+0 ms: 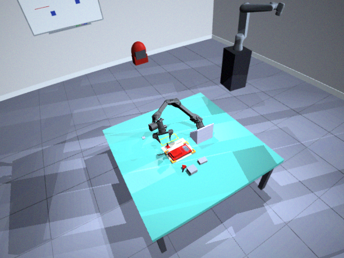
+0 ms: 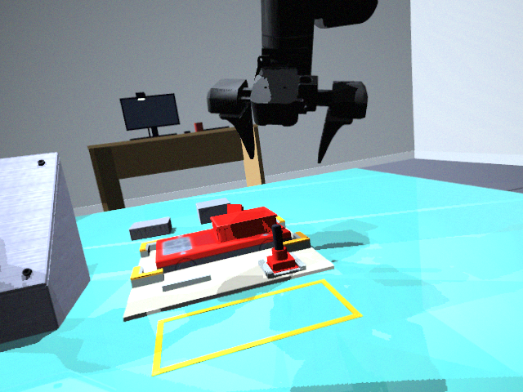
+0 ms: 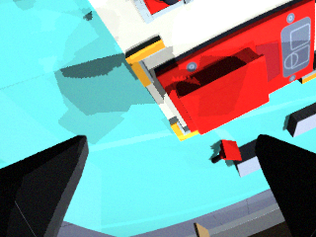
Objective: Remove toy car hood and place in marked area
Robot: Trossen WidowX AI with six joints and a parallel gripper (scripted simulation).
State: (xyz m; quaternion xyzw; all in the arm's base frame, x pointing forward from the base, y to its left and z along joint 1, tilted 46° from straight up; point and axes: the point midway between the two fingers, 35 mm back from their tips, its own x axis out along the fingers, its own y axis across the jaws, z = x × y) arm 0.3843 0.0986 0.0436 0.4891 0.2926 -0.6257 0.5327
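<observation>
The red hood lies 100 mm below my gripper tip, 70 mm to the left of it and 70 mm behind it. From my gripper tip the other things lie so: grey block: 250 mm behind, 240 mm to the left, 120 mm below.
</observation>
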